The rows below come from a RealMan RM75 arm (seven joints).
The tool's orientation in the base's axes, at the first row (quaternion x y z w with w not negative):
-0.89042 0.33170 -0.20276 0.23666
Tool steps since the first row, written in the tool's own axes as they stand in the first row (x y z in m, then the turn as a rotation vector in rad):
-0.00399 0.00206 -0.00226 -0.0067 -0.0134 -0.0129
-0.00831 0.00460 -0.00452 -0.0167 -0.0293 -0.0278
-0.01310 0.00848 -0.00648 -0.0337 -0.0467 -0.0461
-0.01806 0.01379 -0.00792 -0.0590 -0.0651 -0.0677
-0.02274 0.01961 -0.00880 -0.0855 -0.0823 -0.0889
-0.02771 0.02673 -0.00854 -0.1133 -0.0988 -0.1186
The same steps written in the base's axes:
-0.00497 0.00072 -0.00014 -0.0047 0.0098 0.0165
-0.01042 0.00134 -0.00061 -0.0116 0.0231 0.0353
-0.01669 0.00147 -0.00217 -0.0243 0.0411 0.0562
-0.02353 0.00092 -0.00497 -0.0440 0.0646 0.0787
-0.03013 -0.00001 -0.00845 -0.0650 0.0882 0.0999
-0.03698 -0.00128 -0.01364 -0.0916 0.1098 0.1274

